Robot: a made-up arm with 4 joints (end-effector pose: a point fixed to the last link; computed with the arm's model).
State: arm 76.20 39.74 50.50 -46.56
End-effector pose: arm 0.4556 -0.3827 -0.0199 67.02 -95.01 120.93
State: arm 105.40 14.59 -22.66 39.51
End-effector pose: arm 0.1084 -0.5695 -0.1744 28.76 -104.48 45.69
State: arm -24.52 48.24 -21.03 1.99
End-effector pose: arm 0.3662 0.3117 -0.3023 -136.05 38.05 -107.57
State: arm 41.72 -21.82 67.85 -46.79
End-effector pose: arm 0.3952 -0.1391 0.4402 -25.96 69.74 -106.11
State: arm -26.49 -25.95 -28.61 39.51
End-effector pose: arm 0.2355 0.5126 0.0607 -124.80 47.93 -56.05
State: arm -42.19 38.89 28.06 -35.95
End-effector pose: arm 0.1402 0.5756 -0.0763 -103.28 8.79 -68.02
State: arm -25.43 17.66 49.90 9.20
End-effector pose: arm 0.1919 0.5563 0.1276 -65.58 -1.00 -117.21
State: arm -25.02 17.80 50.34 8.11
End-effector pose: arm 0.1945 0.5548 0.1284 -65.78 -0.66 -116.71
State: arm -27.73 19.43 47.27 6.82
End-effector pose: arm 0.1795 0.5647 0.1077 -69.12 -1.31 -113.12
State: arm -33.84 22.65 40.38 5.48
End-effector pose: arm 0.1434 0.5829 0.0628 -75.52 -3.35 -106.61
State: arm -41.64 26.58 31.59 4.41
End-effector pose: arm 0.0945 0.5977 0.0053 -82.89 -6.61 -99.42
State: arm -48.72 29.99 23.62 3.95
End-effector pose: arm 0.0490 0.6025 -0.0462 -88.87 -10.13 -93.92
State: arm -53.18 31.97 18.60 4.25
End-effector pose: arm 0.0200 0.6016 -0.0777 -92.13 -12.74 -91.18
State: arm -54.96 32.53 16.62 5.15
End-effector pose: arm 0.0076 0.6008 -0.0891 -92.99 -14.14 -90.69
